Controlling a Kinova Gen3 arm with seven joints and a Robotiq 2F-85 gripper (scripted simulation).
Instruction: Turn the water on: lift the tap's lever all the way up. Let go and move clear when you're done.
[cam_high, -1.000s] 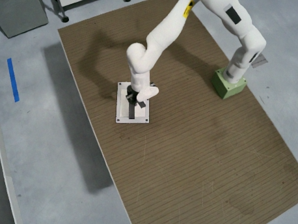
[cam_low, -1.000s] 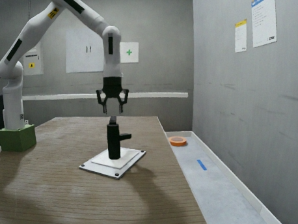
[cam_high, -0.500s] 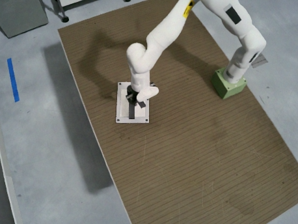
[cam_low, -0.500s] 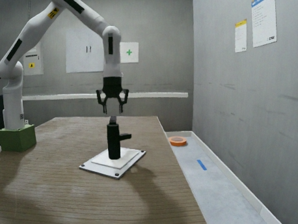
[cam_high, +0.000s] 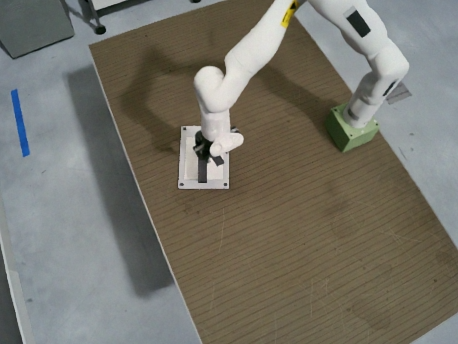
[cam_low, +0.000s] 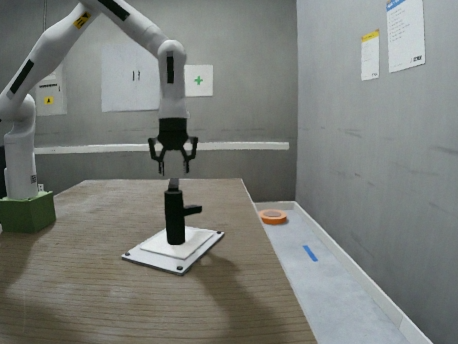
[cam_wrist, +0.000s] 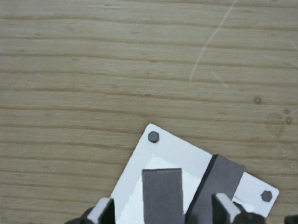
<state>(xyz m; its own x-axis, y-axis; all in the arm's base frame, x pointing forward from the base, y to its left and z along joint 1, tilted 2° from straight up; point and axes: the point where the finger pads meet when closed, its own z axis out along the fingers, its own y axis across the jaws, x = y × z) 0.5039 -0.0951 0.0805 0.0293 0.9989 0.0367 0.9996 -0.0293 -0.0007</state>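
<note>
My gripper is now 4 cm to the left of the lever and 3 cm above it. The rest, counted from my hand: tap: 9 cm below, 7 cm to the right, 1 cm ahead.
</note>
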